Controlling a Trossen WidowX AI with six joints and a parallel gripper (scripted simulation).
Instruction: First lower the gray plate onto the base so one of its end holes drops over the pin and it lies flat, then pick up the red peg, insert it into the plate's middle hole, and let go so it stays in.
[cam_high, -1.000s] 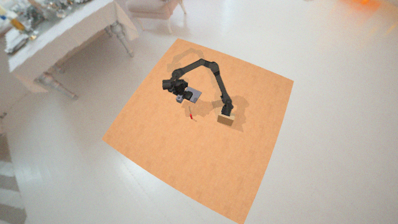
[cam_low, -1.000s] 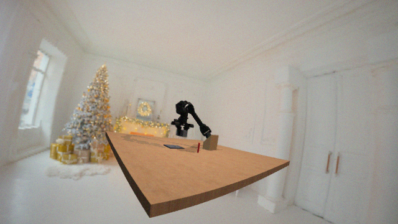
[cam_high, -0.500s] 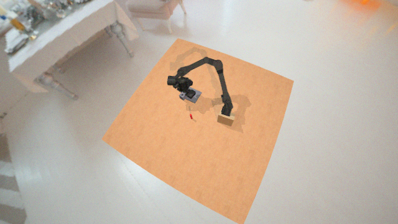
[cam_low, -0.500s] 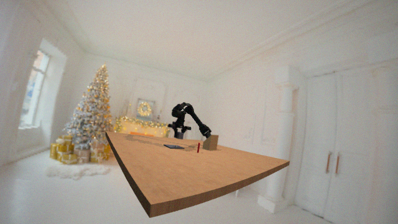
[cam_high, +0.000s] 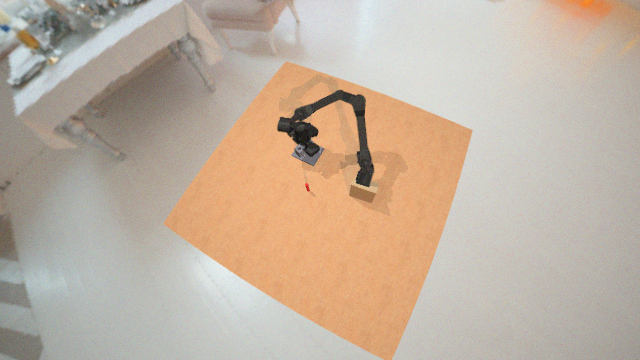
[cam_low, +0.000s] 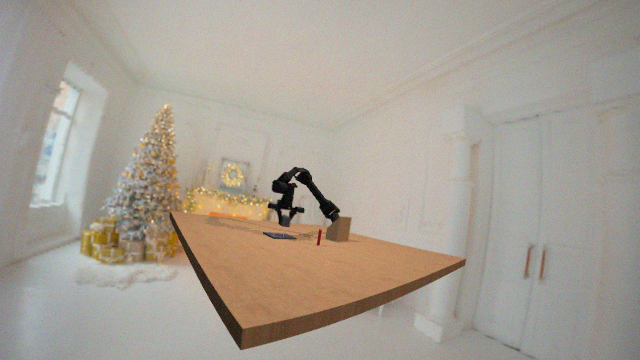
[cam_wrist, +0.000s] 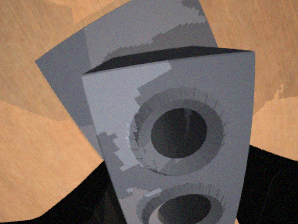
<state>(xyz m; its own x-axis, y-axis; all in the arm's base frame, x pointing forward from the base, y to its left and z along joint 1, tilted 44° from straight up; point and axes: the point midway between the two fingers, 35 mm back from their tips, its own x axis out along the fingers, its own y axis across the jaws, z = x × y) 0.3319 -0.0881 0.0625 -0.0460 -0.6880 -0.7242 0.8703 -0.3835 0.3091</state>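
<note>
The square gray base is 10 mm to the right of my gripper tip and 60 mm below it. Also, from my gripper tip: gray plate: 30 mm above; red peg: 80 mm behind, 180 mm to the left, 30 mm below.
</note>
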